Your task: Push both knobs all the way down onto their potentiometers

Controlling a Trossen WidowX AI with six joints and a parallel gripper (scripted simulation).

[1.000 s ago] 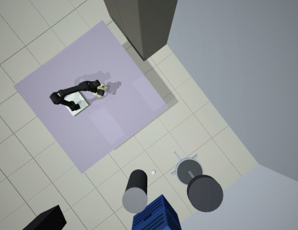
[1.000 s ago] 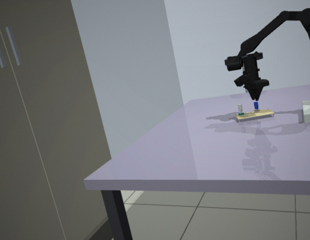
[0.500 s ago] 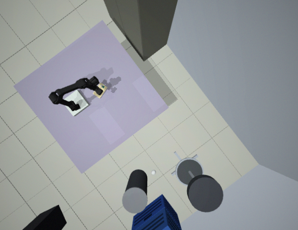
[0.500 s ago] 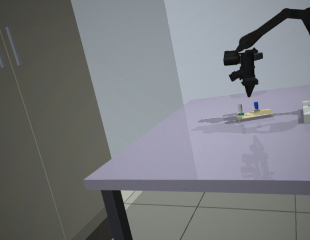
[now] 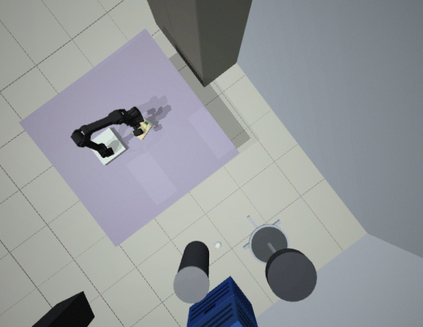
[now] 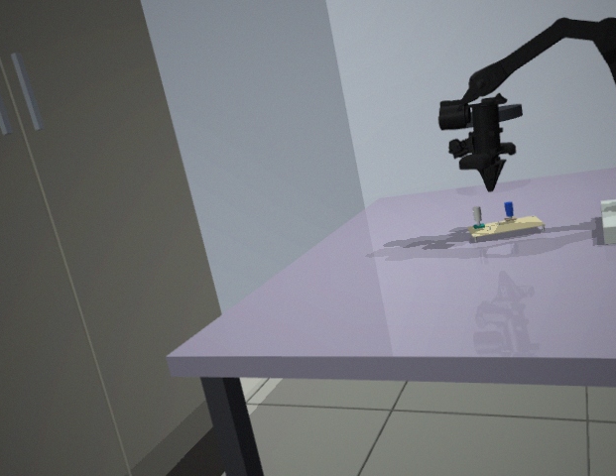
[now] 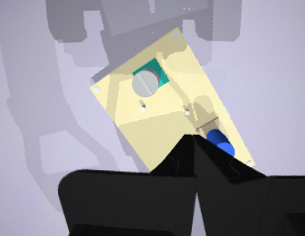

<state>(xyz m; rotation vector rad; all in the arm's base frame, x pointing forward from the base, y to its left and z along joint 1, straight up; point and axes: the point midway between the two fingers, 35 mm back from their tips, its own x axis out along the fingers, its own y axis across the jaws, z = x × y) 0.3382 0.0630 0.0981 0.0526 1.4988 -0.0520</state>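
Right now my gripper tip is 3 cm short of the grey knob, 3 cm to the right of it and 4 cm above it. Round my gripper tip: blue knob 3 cm behind, 3 cm to the right, 6 cm below.
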